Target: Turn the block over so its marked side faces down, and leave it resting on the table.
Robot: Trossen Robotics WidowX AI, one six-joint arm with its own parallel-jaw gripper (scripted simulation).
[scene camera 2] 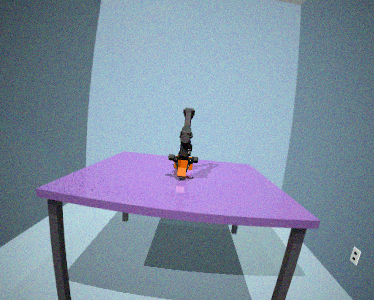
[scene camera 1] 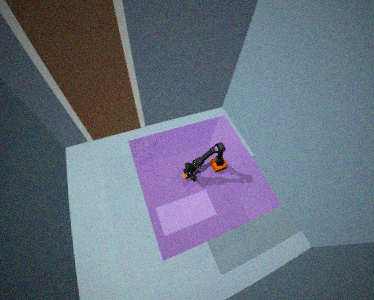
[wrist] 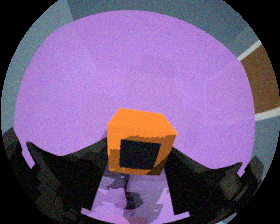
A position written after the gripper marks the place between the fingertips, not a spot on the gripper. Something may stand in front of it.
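Observation:
The gripper (wrist: 138, 144) is carrying an orange block.

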